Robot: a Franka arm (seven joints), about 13 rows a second.
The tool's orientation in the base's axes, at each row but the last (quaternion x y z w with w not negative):
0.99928, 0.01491, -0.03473, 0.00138
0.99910, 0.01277, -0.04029, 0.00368
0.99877, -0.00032, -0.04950, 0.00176
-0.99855, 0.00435, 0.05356, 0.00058
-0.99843, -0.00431, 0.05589, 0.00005
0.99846, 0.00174, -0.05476, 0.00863
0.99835, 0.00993, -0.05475, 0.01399
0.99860, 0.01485, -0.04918, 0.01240
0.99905, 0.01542, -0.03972, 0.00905
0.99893, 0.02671, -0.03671, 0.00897
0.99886, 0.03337, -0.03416, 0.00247
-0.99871, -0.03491, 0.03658, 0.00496
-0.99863, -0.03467, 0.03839, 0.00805
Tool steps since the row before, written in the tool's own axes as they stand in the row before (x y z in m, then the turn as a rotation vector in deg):
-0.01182, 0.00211, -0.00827, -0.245, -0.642, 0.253
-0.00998, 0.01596, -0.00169, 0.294, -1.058, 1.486
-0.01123, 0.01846, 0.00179, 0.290, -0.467, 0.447
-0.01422, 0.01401, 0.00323, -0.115, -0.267, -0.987
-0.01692, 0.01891, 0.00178, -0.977, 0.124, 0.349
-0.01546, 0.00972, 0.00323, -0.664, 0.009, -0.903
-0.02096, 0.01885, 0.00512, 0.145, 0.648, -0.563
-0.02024, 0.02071, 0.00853, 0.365, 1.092, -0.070
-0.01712, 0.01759, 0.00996, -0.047, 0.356, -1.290
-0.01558, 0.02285, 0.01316, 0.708, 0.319, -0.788
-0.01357, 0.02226, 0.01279, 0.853, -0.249, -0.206
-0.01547, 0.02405, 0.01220, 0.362, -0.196, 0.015
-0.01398, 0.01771, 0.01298, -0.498, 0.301, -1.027
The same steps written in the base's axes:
-0.01115, -0.00243, 0.00907, -0.281, 0.633, -0.236
-0.00940, -0.01619, 0.00259, 0.146, 1.053, -1.512
-0.01136, -0.01846, -0.00061, 0.245, 0.465, -0.475
-0.01461, -0.01388, -0.00170, -0.006, 0.266, 0.994
-0.01685, -0.01906, 0.00011, -1.009, -0.133, -0.238
-0.01568, -0.00981, -0.00135, -0.561, 0.005, 0.970
-0.02099, -0.01937, -0.00228, 0.219, -0.629, 0.561
-0.02033, -0.02149, -0.00601, 0.404, -1.079, 0.059
-0.01729, -0.01829, -0.00827, 0.066, -0.332, 1.295
-0.01524, -0.02390, -0.01161, 0.780, -0.266, 0.739
-0.01289, -0.02320, -0.01177, 0.846, 0.307, 0.147
-0.01462, -0.02498, -0.01134, 0.345, 0.221, -0.039
-0.01369, -0.01847, -0.01221, -0.395, -0.349, 1.056

